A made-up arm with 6 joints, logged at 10 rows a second.
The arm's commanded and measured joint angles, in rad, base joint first. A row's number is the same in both.
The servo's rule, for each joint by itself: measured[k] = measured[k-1] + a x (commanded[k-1-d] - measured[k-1]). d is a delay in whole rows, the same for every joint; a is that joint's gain. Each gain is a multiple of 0.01, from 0.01 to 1. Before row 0 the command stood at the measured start. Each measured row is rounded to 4 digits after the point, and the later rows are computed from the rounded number. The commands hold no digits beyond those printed.
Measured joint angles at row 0:
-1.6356, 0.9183, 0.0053, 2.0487, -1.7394, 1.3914
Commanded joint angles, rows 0 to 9:
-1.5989, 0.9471, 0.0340, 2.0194, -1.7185, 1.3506
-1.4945, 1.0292, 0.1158, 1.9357, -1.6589, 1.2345
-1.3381, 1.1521, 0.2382, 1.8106, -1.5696, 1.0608
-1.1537, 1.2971, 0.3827, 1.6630, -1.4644, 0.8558
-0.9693, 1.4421, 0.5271, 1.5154, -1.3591, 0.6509
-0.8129, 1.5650, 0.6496, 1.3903, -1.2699, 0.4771
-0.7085, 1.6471, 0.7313, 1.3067, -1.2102, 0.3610
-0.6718, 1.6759, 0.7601, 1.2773, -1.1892, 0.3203
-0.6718, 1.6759, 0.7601, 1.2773, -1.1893, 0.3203
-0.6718, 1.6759, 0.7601, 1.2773, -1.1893, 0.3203
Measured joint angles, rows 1 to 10:
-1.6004, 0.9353, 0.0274, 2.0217, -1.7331, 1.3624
-1.4987, 0.9907, 0.0955, 1.9426, -1.7108, 1.2716
-1.3445, 1.0859, 0.2054, 1.8212, -1.6684, 1.1219
-1.1613, 1.2105, 0.3419, 1.6757, -1.6072, 0.9330
-0.9770, 1.3471, 0.4845, 1.5282, -1.5328, 0.7327
-0.8195, 1.4757, 0.6116, 1.4013, -1.4539, 0.5512
-0.7129, 1.5768, 0.7038, 1.3143, -1.3808, 0.4162
-0.6734, 1.6353, 0.7472, 1.2803, -1.3233, 0.3481
-0.6719, 1.6593, 0.7571, 1.2775, -1.2831, 0.3284
-0.6718, 1.6691, 0.7594, 1.2773, -1.2550, 0.3226
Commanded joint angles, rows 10 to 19:
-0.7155, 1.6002, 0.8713, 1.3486, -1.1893, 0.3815
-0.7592, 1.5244, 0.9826, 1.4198, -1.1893, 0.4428
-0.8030, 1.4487, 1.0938, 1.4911, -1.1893, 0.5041
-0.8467, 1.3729, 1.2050, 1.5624, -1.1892, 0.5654
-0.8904, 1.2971, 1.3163, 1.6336, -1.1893, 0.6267
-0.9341, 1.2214, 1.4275, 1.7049, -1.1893, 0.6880
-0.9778, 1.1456, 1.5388, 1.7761, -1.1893, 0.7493
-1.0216, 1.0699, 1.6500, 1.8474, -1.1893, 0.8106
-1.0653, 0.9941, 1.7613, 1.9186, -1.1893, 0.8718
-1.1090, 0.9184, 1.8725, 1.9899, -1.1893, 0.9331
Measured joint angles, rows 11 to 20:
-0.7138, 1.6284, 0.8456, 1.3429, -1.2353, 0.3644
-0.7574, 1.5670, 0.9511, 1.4136, -1.2215, 0.4201
-0.8012, 1.4972, 1.0610, 1.4849, -1.2118, 0.4797
-0.8449, 1.4239, 1.1719, 1.5562, -1.2050, 0.5405
-0.8886, 1.3491, 1.2831, 1.6274, -1.2003, 0.6017
-0.9323, 1.2738, 1.3943, 1.6987, -1.1970, 0.6630
-0.9760, 1.1982, 1.5056, 1.7699, -1.1947, 0.7243
-1.0198, 1.1225, 1.6168, 1.8412, -1.1931, 0.7856
-1.0635, 1.0467, 1.7281, 1.9124, -1.1920, 0.8468
-1.1072, 0.9710, 1.8393, 1.9837, -1.1912, 0.9081

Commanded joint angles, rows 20 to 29:
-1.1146, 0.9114, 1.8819, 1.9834, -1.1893, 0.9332
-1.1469, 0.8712, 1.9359, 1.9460, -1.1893, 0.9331
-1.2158, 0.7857, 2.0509, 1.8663, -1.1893, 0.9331
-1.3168, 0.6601, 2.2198, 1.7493, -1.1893, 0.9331
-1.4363, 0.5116, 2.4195, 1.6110, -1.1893, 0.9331
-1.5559, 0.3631, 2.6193, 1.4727, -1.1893, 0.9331
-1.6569, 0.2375, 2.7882, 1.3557, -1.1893, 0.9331
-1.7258, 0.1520, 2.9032, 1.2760, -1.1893, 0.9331
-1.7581, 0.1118, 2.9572, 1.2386, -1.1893, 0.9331
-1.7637, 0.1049, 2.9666, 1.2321, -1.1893, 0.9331
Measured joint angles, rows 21 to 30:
-1.1143, 0.9358, 1.8721, 1.9834, -1.1906, 0.9259
-1.1456, 0.8977, 1.9212, 1.9490, -1.1902, 0.9310
-1.2130, 0.8316, 2.0211, 1.8729, -1.1899, 0.9325
-1.3126, 0.7304, 2.1741, 1.7592, -1.1897, 0.9329
-1.4314, 0.6013, 2.3631, 1.6229, -1.1896, 0.9330
-1.5509, 0.4608, 2.5604, 1.4847, -1.1895, 0.9331
-1.6527, 0.3291, 2.7358, 1.3660, -1.1894, 0.9331
-1.7229, 0.2246, 2.8647, 1.2832, -1.1894, 0.9331
-1.7567, 0.1580, 2.9359, 1.2422, -1.1894, 0.9331
-1.7634, 0.1267, 2.9595, 1.2329, -1.1894, 0.9331

